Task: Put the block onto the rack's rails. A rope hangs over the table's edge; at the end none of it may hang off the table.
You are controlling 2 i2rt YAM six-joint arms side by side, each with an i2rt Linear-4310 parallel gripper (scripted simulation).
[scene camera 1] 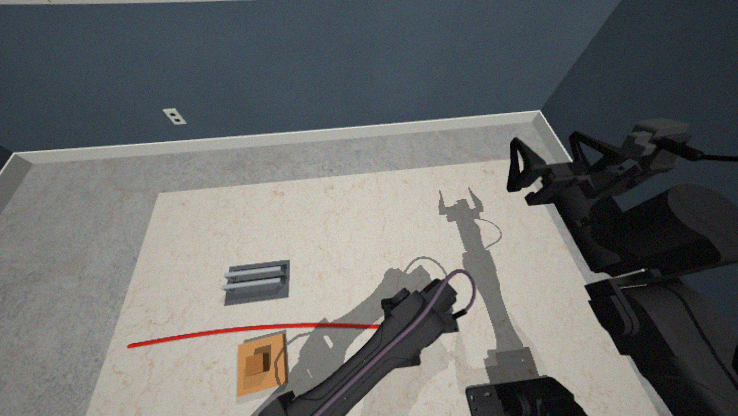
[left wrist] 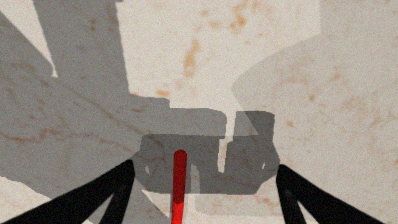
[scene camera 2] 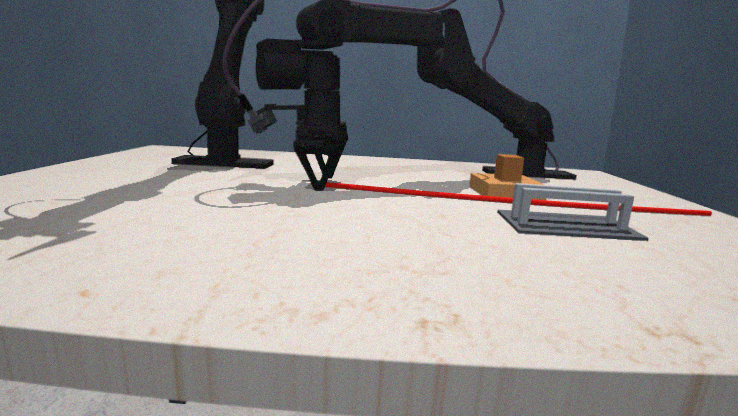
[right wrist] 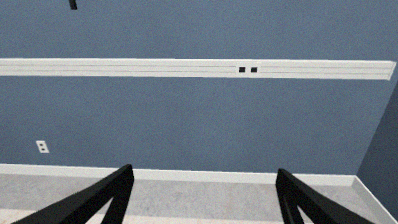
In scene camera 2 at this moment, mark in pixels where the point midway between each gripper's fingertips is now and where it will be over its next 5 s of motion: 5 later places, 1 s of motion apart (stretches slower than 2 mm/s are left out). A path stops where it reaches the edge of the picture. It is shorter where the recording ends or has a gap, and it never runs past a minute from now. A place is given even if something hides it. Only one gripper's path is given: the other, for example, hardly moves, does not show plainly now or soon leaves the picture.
My left gripper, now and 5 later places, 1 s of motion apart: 323, 184; 322, 185; 353, 177; 394, 152; 451, 141; 501, 152
